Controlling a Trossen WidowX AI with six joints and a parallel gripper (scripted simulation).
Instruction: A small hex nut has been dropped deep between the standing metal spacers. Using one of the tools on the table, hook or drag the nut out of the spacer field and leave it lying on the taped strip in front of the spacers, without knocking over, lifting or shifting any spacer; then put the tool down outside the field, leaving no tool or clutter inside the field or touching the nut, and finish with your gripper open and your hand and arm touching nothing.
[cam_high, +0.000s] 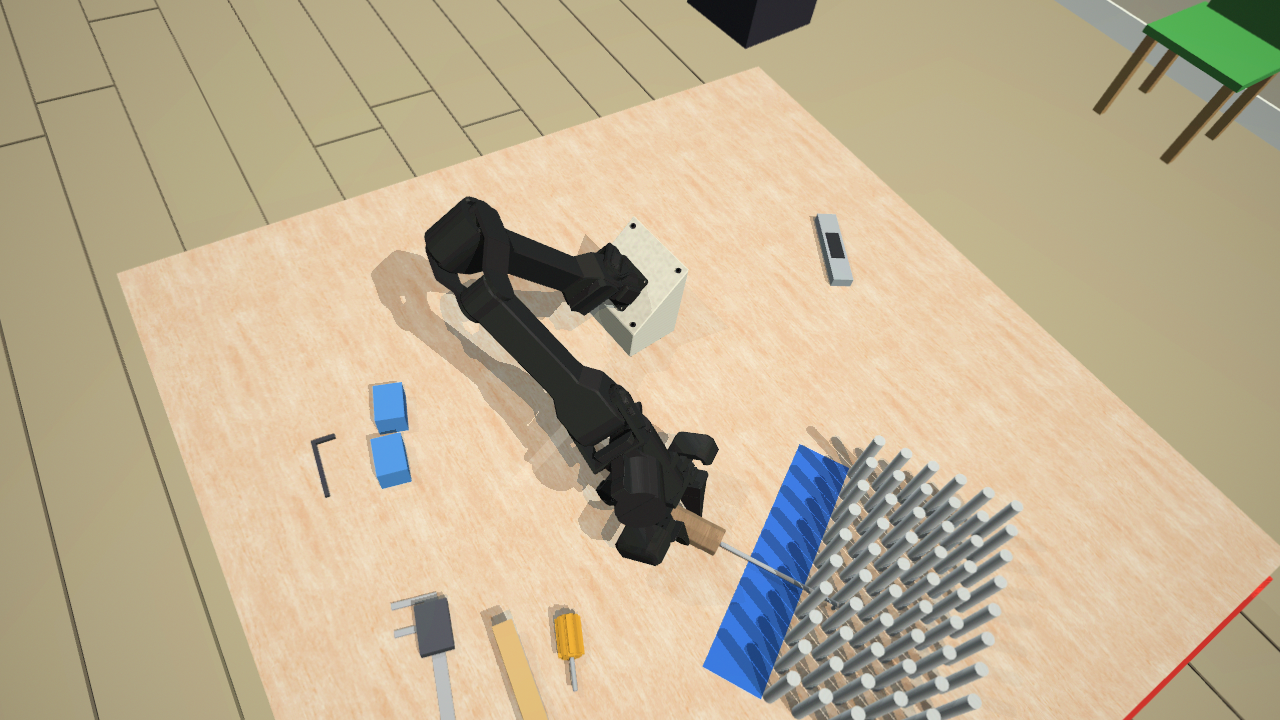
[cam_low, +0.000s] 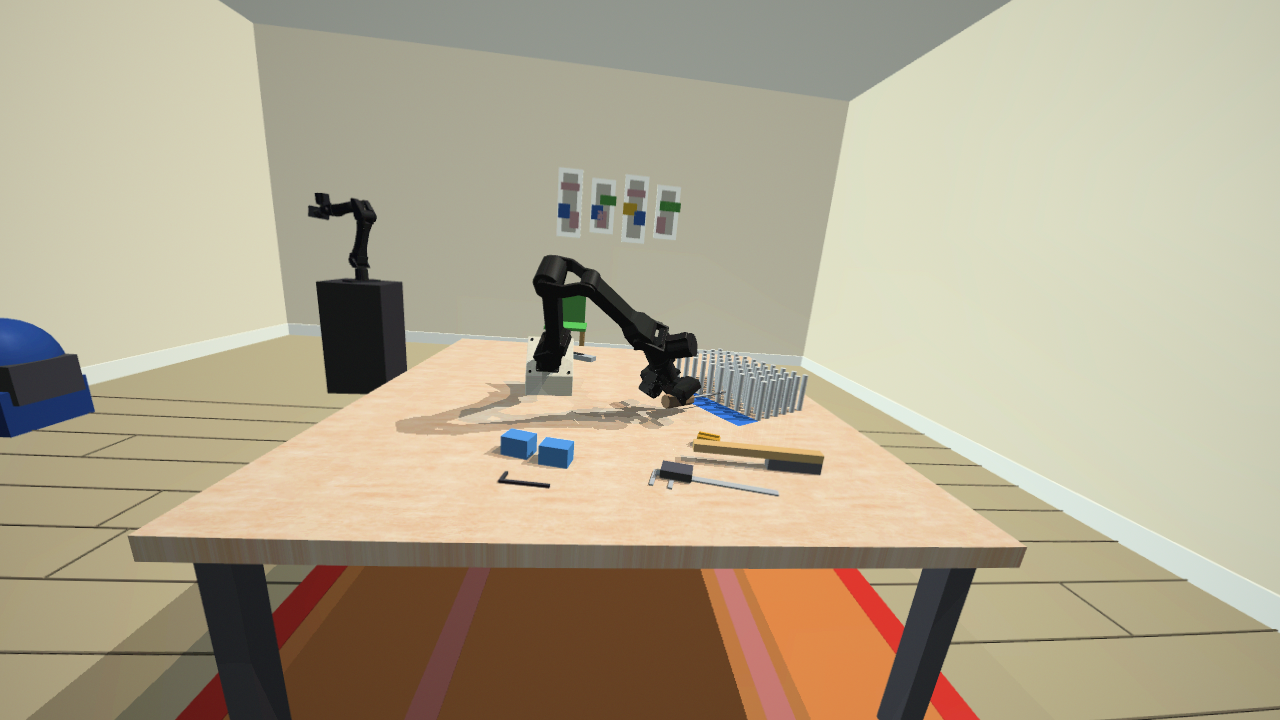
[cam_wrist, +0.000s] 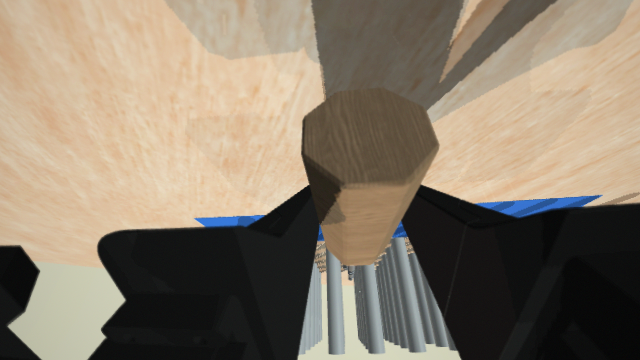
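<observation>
The blue taped strip lies 100 mm ahead of my gripper tip, 90 mm to the left of it and 30 mm below it. From my gripper tip the other things lie so: hex nut: 270 mm ahead, 130 mm to the left, 20 mm below; then yellow-handled screwdriver: 20 mm ahead, 210 mm to the right, 10 mm below; then grey remote-like bar: 270 mm behind, 570 mm to the left, 10 mm below.
</observation>
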